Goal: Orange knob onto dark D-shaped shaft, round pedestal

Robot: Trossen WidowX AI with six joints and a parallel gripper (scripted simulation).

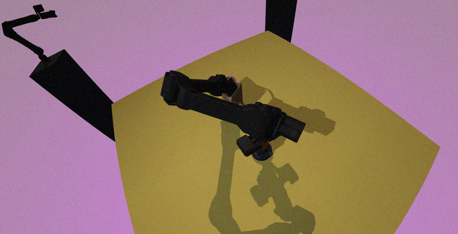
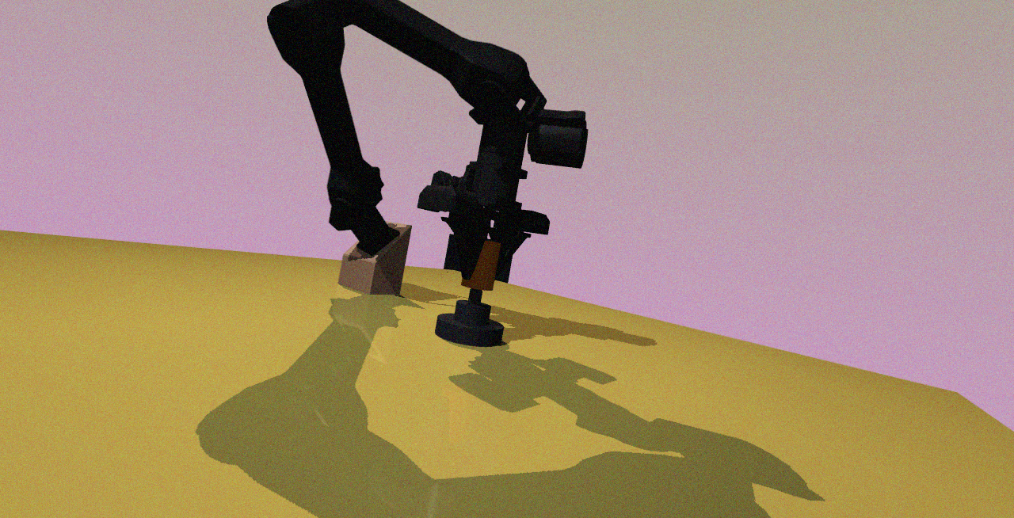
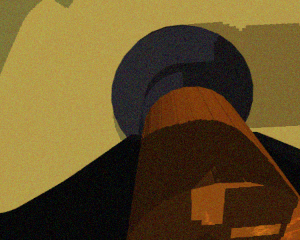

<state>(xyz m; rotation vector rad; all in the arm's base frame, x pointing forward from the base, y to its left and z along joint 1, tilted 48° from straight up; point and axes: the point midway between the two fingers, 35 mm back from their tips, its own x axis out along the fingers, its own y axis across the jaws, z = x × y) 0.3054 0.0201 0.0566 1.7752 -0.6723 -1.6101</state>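
Now: the orange knob 20 mm above my gripper tip. Round my gripper tip: dark pedestal 40 mm below.
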